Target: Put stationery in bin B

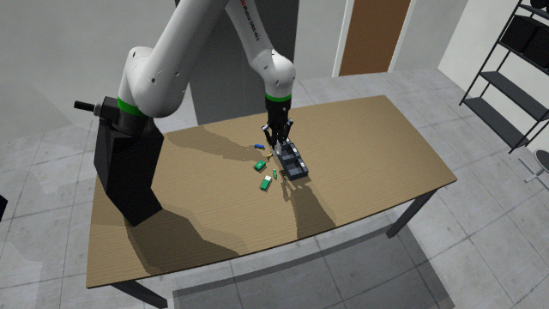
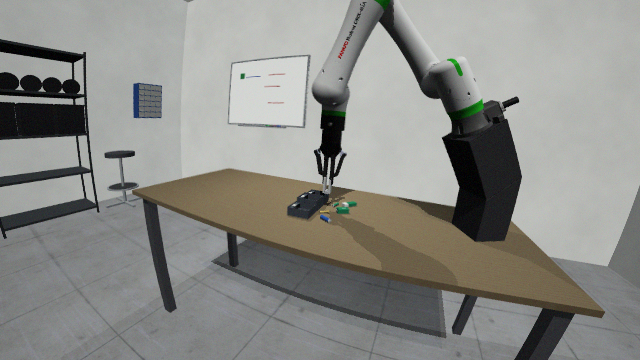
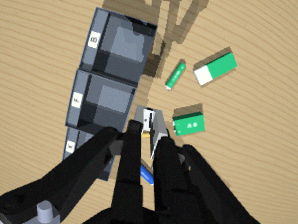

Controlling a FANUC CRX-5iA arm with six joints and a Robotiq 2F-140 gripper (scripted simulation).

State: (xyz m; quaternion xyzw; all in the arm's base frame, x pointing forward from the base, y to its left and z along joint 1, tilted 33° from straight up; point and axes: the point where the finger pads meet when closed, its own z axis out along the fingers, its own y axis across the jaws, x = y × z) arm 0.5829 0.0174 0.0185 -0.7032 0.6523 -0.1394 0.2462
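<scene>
Right now my hand is 8 cm above the bin row, 6 cm short of it and 2 cm to the right of it. Also, from my hand: yellow piece (10 cm below, 4 cm to the left, 2 cm behind); then green block (9 cm below, 6 cm behind, 1 cm to the left); then white piece (3 cm below).
</scene>
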